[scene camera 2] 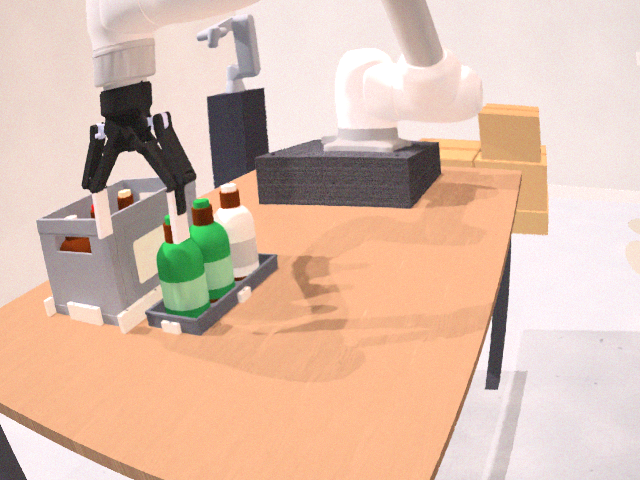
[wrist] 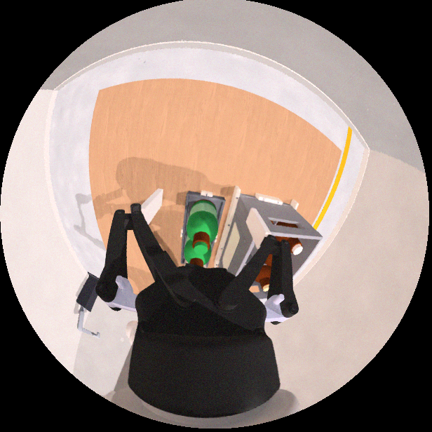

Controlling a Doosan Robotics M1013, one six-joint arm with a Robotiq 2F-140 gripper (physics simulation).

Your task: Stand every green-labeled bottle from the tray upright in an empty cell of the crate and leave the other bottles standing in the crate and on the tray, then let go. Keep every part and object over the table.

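Where they show: gripper, fingertip midpoint: (scene camera 2: 140, 237); arm's base, link origin: (scene camera 2: 369, 147).
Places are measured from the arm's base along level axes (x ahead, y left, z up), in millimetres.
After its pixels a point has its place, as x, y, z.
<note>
My gripper (scene camera 2: 142, 237) @(886, 32, 48) (wrist: 206, 205) is open and empty. Its fingers reach down between the crate and the tray's near end. One finger overlaps the front green bottle's neck in the scene view; the other is before the crate's wall. A green-labeled bottle (scene camera 2: 186, 279) @(818, 47, -34) (wrist: 202, 220) stands upright at the near end of the grey tray (scene camera 2: 193, 324) @(843, 66, -91) (wrist: 186, 205). A second green-labeled bottle (scene camera 2: 217, 263) @(733, 43, -41) (wrist: 195, 251) stands behind it, and a white bottle (scene camera 2: 238, 245) @(648, 26, -43) stands farthest back. The grey crate (scene camera 2: 82, 279) @(884, -139, -34) (wrist: 280, 209) holds brown bottles; its cells are largely hidden.
In the crate show a cream cap (scene camera 2: 124, 193) @(680, -210, 52) (wrist: 266, 287), a white cap (scene camera 2: 70, 218) @(841, -198, 53) (wrist: 297, 248) and part of a red cap (scene camera 2: 93, 210) @(772, -208, 46). White blocks edge the crate and tray. The dark robot base block (scene camera 2: 336, 178) @(182, -13, -42) stands on the table (scene camera 2: 310, 413) @(959, 308, -108) (wrist: 215, 125) farther back.
</note>
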